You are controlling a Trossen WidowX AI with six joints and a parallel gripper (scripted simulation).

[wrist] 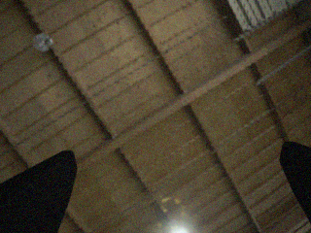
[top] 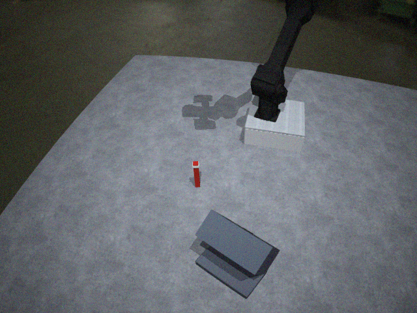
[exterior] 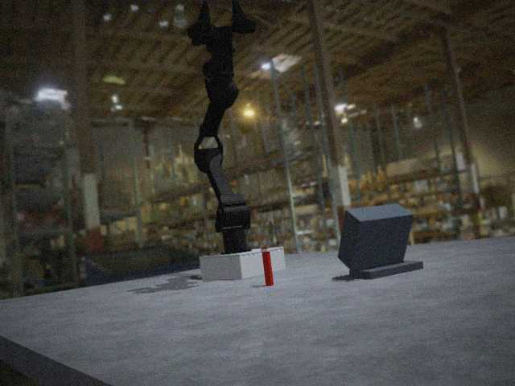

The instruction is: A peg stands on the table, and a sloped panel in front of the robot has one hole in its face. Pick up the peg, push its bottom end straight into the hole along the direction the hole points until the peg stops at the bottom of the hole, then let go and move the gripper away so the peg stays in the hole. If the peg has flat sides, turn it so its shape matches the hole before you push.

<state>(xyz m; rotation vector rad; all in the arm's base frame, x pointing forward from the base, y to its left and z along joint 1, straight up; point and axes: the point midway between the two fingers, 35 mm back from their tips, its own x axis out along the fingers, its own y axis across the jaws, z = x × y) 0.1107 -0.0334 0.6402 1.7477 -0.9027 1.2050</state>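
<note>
The red square peg is 68 cm below my gripper tip, 15 cm ahead of it and 6 cm to the right of it. Round my gripper tip: grey sloped panel: 66 cm below, 31 cm ahead, 11 cm to the left; then dark base plate: 73 cm below, 33 cm ahead, 10 cm to the left.
</note>
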